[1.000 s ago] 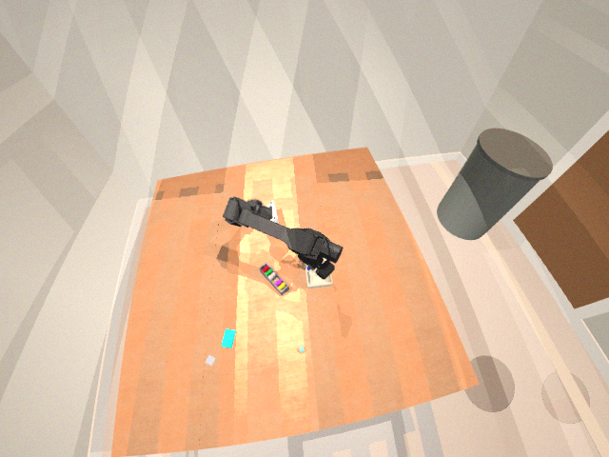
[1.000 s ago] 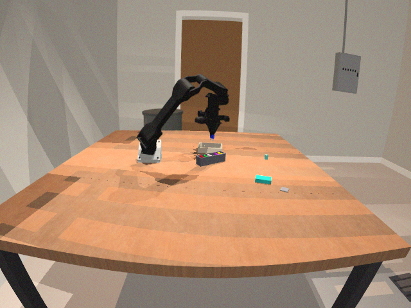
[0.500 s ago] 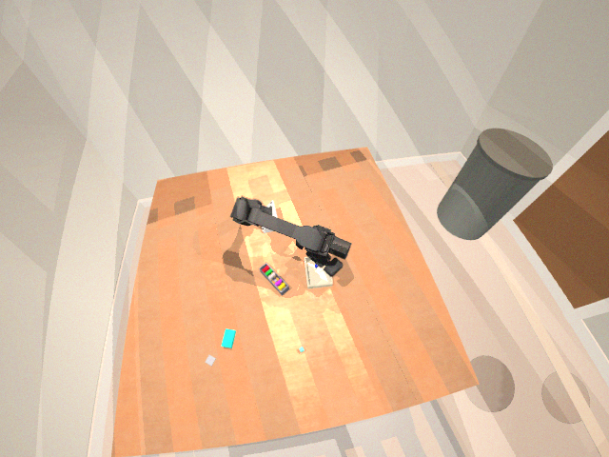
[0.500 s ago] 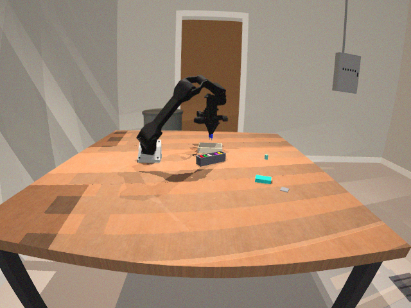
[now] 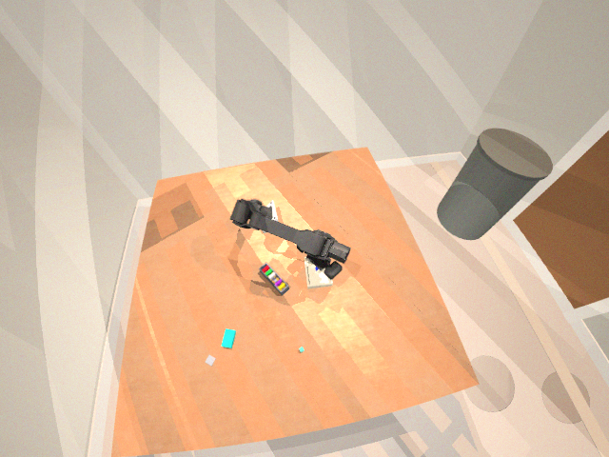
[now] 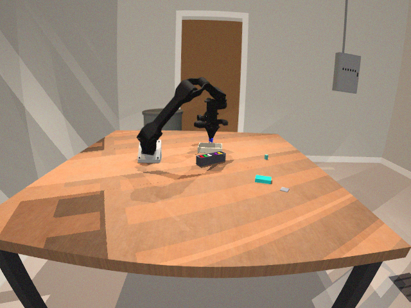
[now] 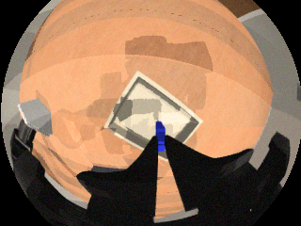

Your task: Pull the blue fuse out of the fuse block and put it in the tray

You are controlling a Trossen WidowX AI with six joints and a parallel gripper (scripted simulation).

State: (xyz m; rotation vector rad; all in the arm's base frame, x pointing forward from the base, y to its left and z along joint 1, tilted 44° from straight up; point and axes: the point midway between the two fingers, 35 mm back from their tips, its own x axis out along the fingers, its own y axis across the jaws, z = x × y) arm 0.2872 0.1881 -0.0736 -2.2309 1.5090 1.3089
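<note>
Right now the blue fuse is 10 mm below my gripper tip. Also, from my gripper tip: pale tray (60 mm below); then small teal cube (290 mm ahead, 110 mm to the right, 60 mm below); then grey tile (290 mm ahead, 450 mm to the right, 70 mm below).
</note>
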